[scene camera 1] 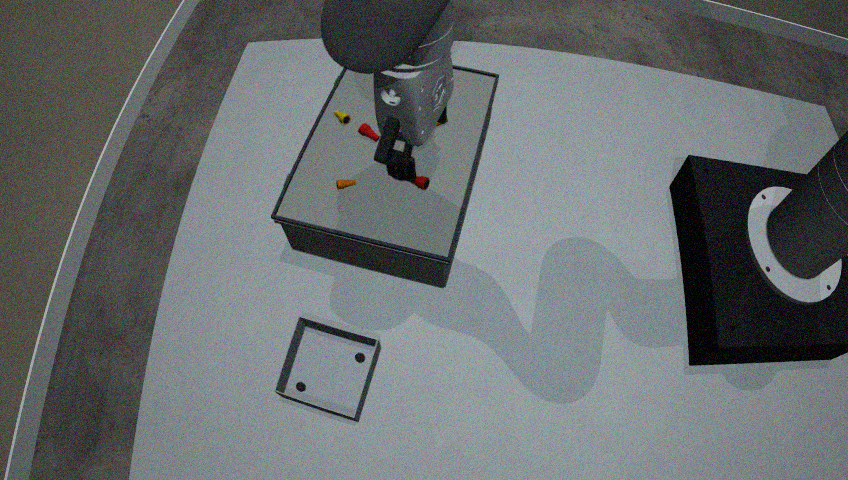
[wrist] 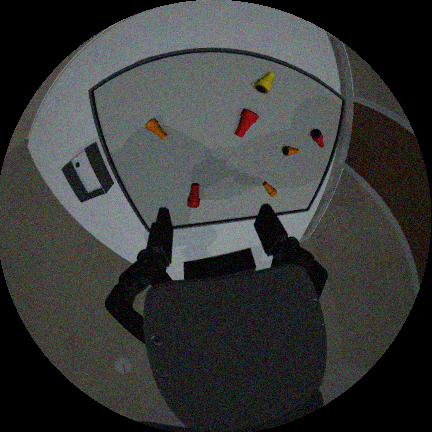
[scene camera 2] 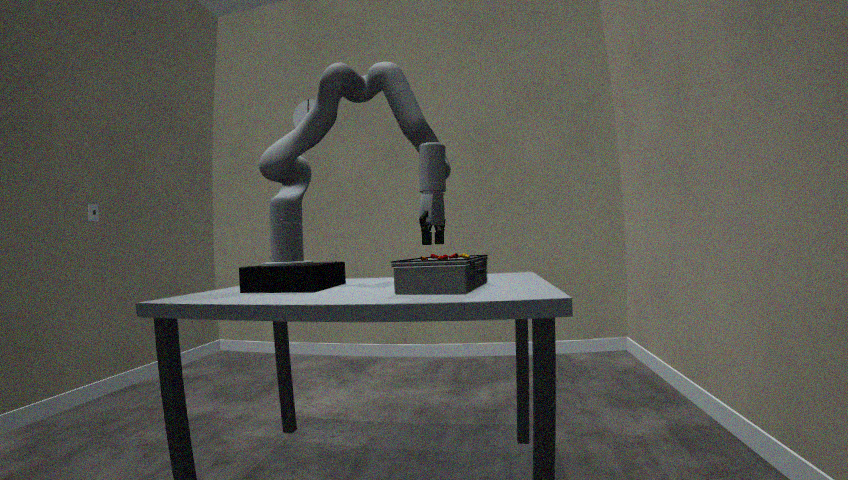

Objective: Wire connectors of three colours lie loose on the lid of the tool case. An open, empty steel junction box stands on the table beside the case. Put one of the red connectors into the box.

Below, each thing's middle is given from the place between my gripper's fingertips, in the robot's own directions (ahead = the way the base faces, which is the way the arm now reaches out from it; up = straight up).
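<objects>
My gripper is 50 mm short of the tool case [scene camera 2: 461, 275], 40 mm to the left of it and 90 mm above it. Then there's the steel junction box [scene camera 1: 328, 368], and that's 250 mm to the left of my hand, 40 mm ahead of it and 120 mm below it.
</objects>
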